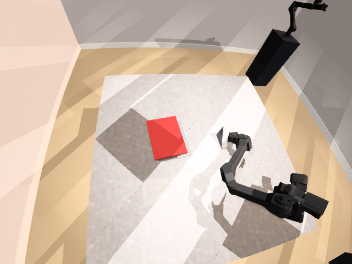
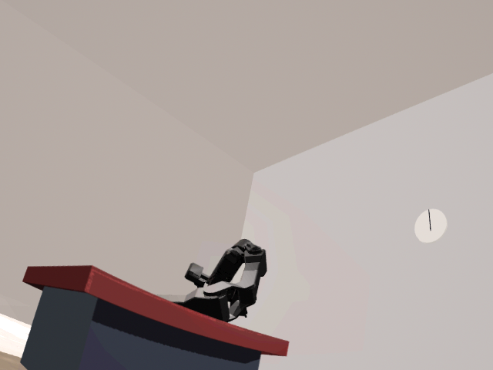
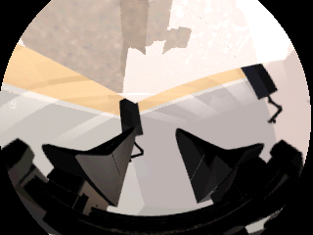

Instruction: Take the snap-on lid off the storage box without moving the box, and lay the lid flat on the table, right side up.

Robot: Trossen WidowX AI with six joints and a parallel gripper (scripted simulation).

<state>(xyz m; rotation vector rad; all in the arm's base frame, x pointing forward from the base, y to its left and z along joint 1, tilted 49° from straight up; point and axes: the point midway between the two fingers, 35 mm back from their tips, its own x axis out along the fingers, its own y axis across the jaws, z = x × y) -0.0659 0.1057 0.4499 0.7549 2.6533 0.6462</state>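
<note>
My gripper tip is now 530 mm short of the red lid, 440 mm to the left of it and 160 mm above it. The rest, counted from my gripper tip: storage box: 530 mm ahead, 440 mm to the right, 200 mm below.
</note>
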